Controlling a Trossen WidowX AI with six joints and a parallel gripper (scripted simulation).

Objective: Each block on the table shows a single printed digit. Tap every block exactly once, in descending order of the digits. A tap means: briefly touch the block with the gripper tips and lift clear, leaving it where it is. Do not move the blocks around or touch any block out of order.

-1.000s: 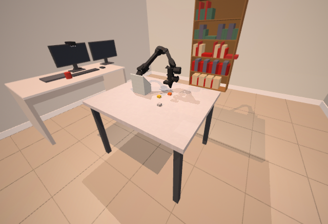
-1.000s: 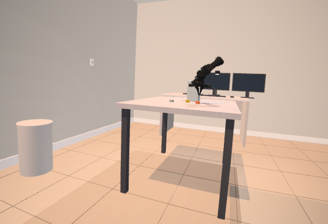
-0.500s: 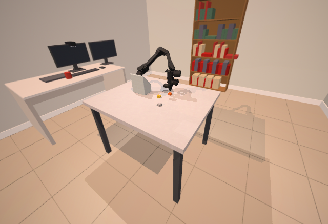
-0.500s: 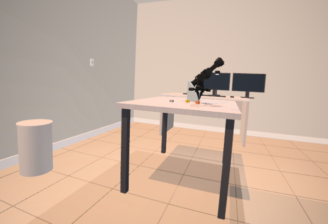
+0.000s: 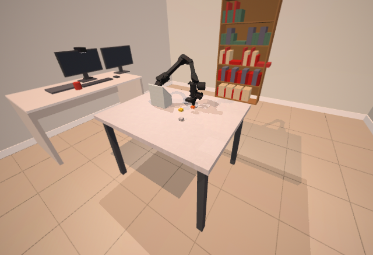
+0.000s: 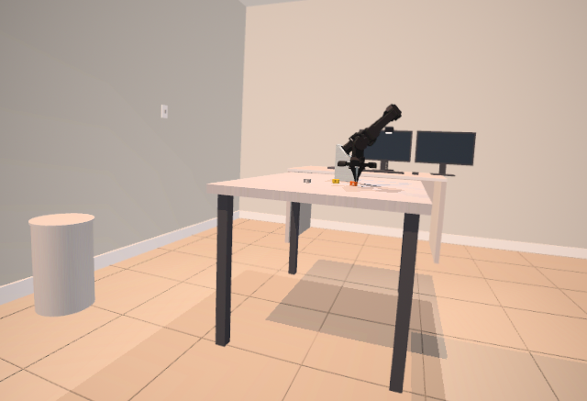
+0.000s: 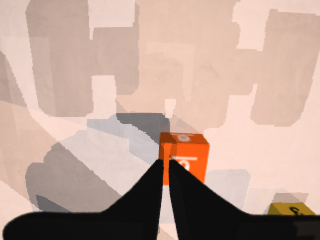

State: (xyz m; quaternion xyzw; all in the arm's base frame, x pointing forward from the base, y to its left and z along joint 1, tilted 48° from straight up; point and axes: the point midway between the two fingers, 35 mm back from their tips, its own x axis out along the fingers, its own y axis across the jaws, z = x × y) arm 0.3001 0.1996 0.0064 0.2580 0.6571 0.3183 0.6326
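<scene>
My gripper tip is now 1 cm to the left of the orange block and 1 cm above it. Also, from my gripper tip: grey block: 24 cm to the right, 5 cm ahead, 1 cm below; yellow block: 12 cm to the right, 6 cm behind, 1 cm below.
</scene>
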